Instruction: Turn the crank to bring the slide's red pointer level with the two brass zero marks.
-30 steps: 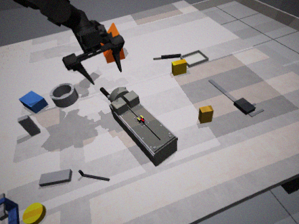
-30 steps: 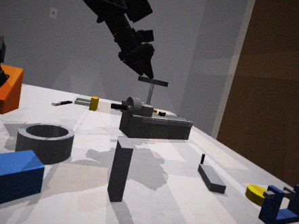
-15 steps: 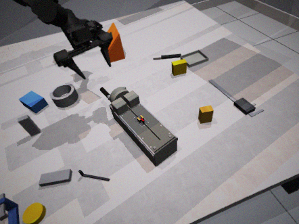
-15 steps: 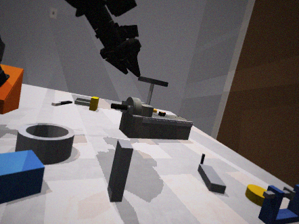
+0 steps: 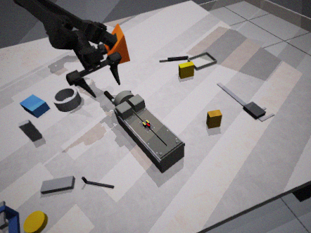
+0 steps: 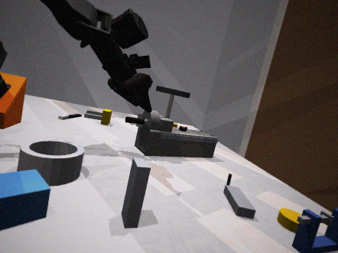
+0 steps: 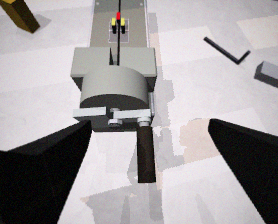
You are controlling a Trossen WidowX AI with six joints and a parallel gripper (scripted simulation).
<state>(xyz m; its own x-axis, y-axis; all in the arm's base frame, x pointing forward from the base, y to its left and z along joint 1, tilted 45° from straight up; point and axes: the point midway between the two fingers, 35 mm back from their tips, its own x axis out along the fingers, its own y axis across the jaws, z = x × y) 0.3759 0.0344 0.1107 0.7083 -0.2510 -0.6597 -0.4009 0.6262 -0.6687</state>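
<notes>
My gripper tip is now 4 cm above the dark crank handle and 2 cm past it. The rest, counted from my gripper tip: black hex key (24 cm ahead, 12 cm below, 10 cm to the right); then blue block (32 cm to the right, 15 cm behind, 11 cm below); then red pointer (15 cm ahead, 10 cm to the left, 5 cm below).
</notes>
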